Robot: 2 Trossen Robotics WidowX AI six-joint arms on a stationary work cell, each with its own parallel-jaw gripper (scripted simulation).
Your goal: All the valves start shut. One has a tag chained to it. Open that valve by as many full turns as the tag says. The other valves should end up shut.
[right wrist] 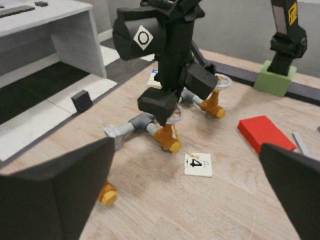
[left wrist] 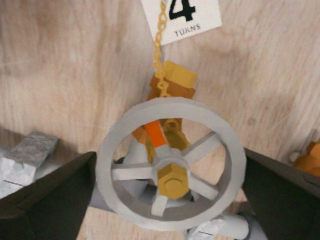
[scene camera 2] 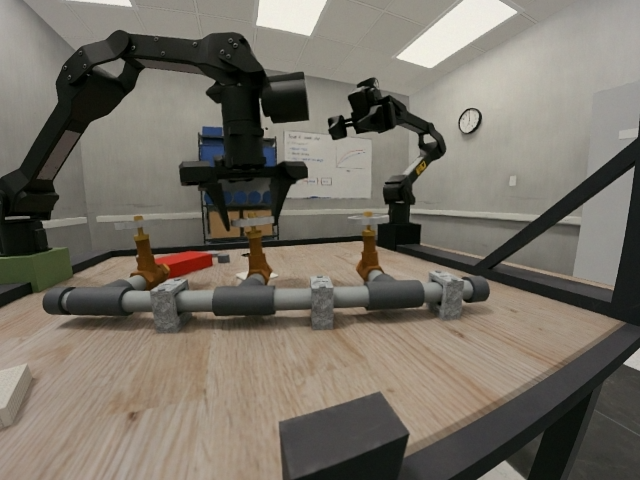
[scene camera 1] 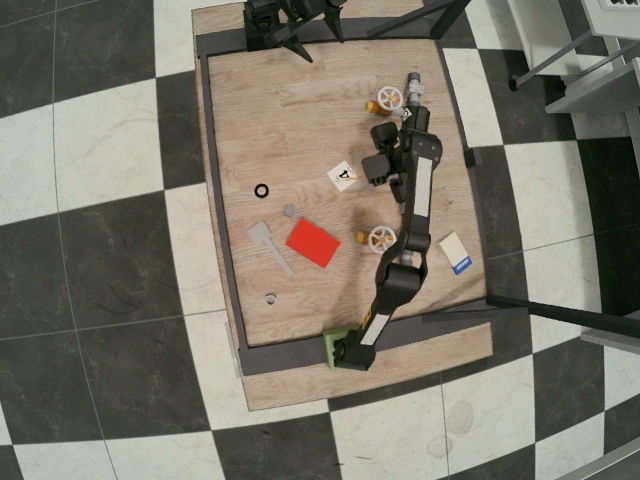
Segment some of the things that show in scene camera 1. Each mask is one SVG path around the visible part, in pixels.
The left gripper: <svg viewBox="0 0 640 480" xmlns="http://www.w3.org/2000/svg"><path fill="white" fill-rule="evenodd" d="M387 122L371 128L370 134L376 150L379 150L377 155L364 158L361 163L369 184L372 183L374 187L385 184L386 179L389 178L388 176L395 173L398 174L399 178L389 181L389 185L392 188L391 191L395 202L399 204L406 200L407 174L402 172L402 168L394 160L394 151L398 147L394 148L394 146L399 143L396 138L398 137L398 128L396 123Z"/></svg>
The right gripper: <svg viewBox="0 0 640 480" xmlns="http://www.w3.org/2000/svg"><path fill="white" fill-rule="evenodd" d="M276 0L277 7L281 7L286 14L289 24L285 25L283 23L264 36L264 42L268 48L278 43L278 48L280 46L285 47L309 63L313 63L311 56L299 42L297 34L292 35L291 32L322 13L325 15L322 19L341 44L344 43L340 24L340 12L343 6L339 6L348 0Z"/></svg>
A red block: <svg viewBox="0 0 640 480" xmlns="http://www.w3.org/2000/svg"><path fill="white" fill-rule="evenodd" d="M302 218L285 245L325 269L341 242Z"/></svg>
A cream-and-blue box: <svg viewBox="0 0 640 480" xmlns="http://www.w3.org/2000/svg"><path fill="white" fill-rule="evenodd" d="M452 232L437 244L455 274L458 275L470 266L472 261L456 233Z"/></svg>
